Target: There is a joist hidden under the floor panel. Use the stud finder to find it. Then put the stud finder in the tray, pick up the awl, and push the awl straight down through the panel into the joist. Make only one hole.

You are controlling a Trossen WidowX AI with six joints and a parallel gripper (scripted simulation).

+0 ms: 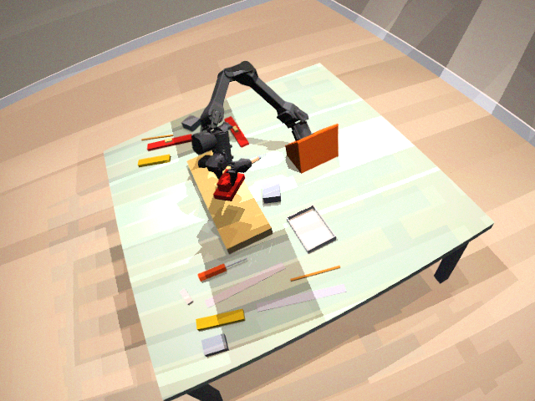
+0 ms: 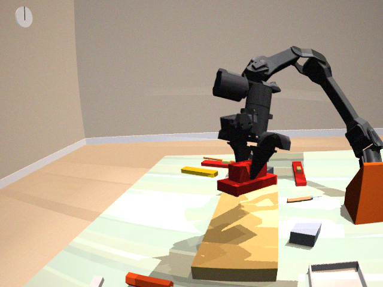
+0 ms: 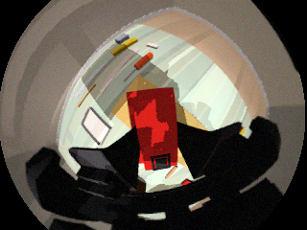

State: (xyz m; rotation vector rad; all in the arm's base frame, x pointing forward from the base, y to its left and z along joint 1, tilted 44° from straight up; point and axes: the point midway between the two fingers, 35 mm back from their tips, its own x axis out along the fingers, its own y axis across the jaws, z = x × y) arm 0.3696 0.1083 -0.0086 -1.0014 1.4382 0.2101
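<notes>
Right now my gripper tip is 20 cm past the white tray, 22 cm to the right of it and 17 cm above it. Round my gripper tip: awl 20 cm behind, 23 cm to the right, 18 cm below; red stud finder 2 cm behind, 2 cm to the right, 2 cm above.
</notes>
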